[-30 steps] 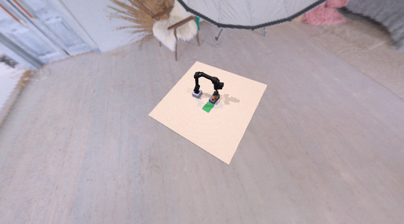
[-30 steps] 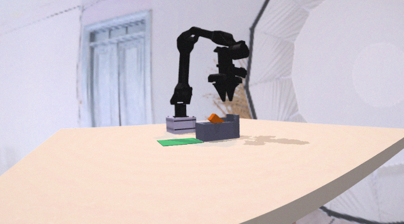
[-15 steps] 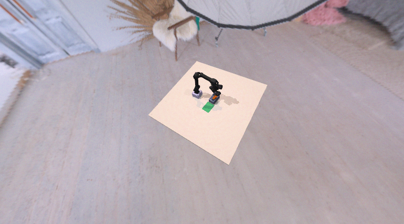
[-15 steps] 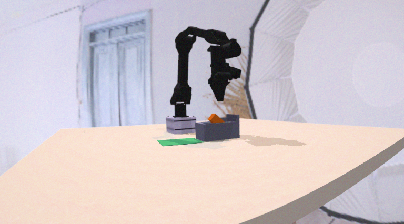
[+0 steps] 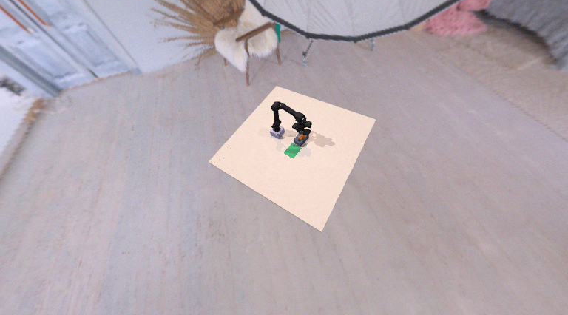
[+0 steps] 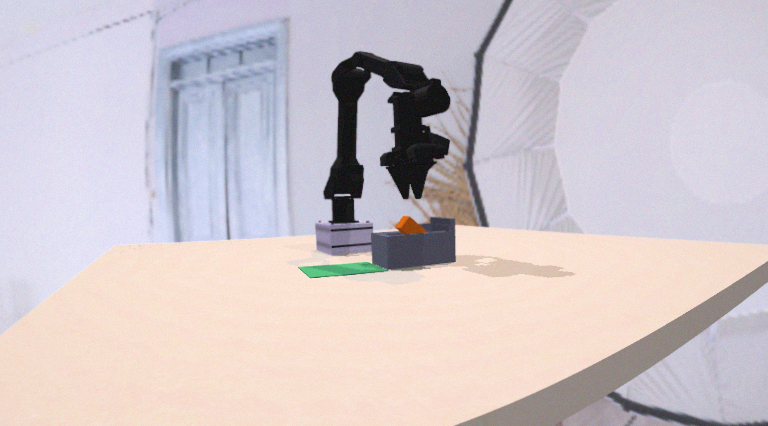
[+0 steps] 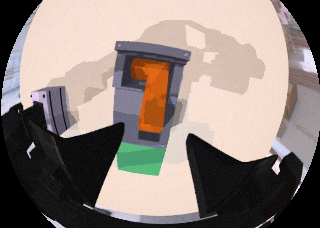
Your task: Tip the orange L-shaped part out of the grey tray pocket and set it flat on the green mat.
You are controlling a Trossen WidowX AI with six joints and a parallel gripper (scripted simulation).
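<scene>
The orange L-shaped part is 9 cm below my gripper tip, 3 cm to the left of it and 2 cm behind it. From my gripper tip the other things lie so: green mat: 15 cm to the right, 15 cm below, 2 cm behind.
</scene>
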